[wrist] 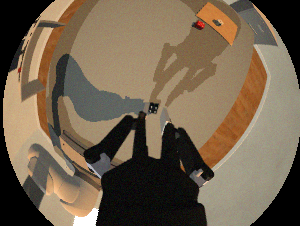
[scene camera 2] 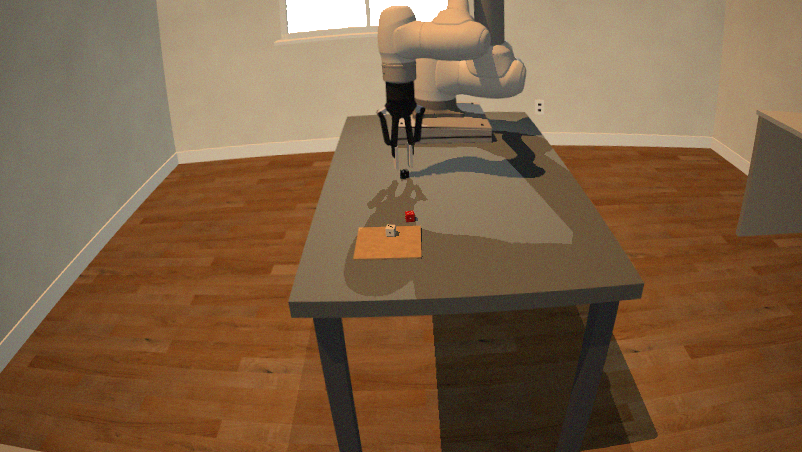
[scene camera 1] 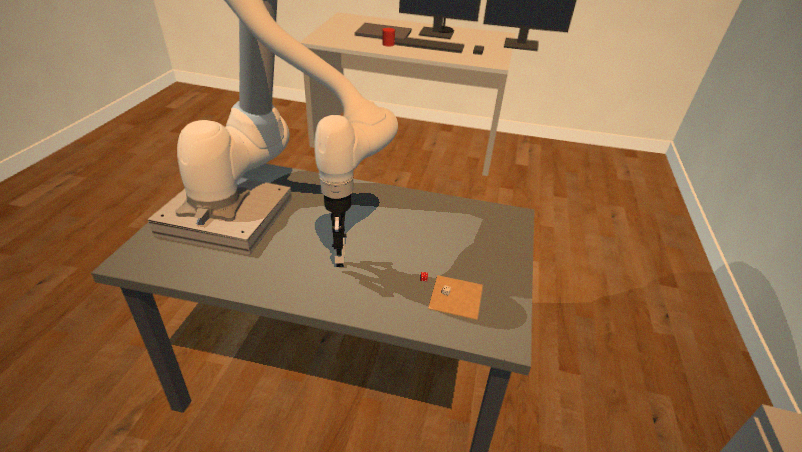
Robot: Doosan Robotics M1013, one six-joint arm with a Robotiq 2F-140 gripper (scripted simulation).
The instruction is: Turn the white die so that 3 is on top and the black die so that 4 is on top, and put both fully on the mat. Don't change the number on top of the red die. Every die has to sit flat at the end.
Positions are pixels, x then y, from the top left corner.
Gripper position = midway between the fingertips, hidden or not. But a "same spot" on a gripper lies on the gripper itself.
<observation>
My gripper shows in the wrist view, in scene camera 2 [403,167] and in scene camera 1. A mat shows in the wrist view, in scene camera 2 and in scene camera 1 [464,298]. The same spot on the mat: [wrist: 228,30] is [scene camera 2: 371,238]. The same spot on my gripper: [scene camera 1: 338,230] is [wrist: 211,170].
</observation>
